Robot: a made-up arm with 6 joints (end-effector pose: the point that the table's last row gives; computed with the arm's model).
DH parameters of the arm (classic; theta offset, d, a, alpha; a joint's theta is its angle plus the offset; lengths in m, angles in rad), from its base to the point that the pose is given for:
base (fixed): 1.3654 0 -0.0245 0
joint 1: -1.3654 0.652 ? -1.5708
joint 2: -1.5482 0 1.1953 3.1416
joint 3: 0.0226 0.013 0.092 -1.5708
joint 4: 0 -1.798 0.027 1.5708
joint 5: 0 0.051 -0.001 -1.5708
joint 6: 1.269 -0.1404 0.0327 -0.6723
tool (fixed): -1.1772 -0.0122 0 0
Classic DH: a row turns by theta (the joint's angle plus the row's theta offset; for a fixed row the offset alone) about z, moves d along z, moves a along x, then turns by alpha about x.
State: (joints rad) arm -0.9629 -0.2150 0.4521 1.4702 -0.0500 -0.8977
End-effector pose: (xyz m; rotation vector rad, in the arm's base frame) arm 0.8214 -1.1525 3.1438 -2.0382 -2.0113 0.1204
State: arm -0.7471 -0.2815 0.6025 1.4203 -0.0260 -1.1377
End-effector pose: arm 0.7476 -0.6750 3.4120 -1.6910 -2.6326 -0.0544
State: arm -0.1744 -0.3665 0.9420 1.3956 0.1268 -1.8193
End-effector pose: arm 0.1142 -0.0027 3.7007 -0.2101 2.7784 0.3498
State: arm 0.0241 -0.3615 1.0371 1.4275 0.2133 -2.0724
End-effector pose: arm -0.0659 0.0240 3.7228 -0.8216 2.6677 0.3719
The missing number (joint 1, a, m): 0.184
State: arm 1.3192 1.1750 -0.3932 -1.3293 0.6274 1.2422
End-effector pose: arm 0.4508 1.2964 -0.8448 -0.2253 -1.2267 1.3371
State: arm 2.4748 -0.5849 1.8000 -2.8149 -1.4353 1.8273
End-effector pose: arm 1.4365 -1.2440 2.7449 -0.8478 -0.5862 1.3484
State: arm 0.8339 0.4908 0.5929 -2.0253 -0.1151 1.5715
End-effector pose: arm 1.7928 1.9869 1.9611 1.0054 -1.9358 -0.0905
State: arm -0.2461 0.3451 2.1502 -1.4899 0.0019 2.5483
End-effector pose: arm 0.1232 -0.0710 3.6561 1.5228 1.7105 -0.1237
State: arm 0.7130 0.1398 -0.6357 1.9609 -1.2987 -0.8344
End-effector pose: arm 1.4455 1.1022 0.6475 -1.4160 -1.5020 1.3897
